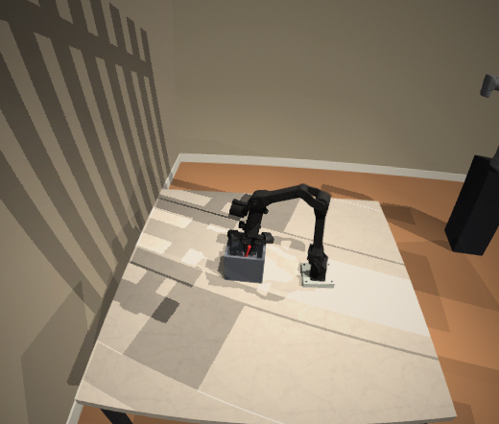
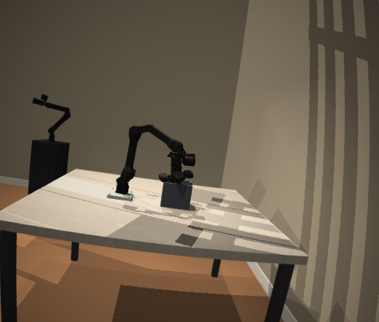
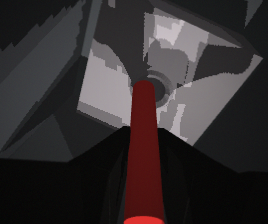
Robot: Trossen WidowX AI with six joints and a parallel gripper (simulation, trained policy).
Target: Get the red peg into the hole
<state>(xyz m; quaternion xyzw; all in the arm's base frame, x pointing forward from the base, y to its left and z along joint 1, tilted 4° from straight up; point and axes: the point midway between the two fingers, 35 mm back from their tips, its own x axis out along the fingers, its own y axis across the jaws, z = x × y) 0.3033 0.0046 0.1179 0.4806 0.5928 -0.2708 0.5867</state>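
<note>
The red peg is 1 cm to the right of my gripper tip and 1 cm above it. The rest, counted from my gripper tip: grey plate (5 cm below, 1 cm to the right, 1 cm ahead).
</note>
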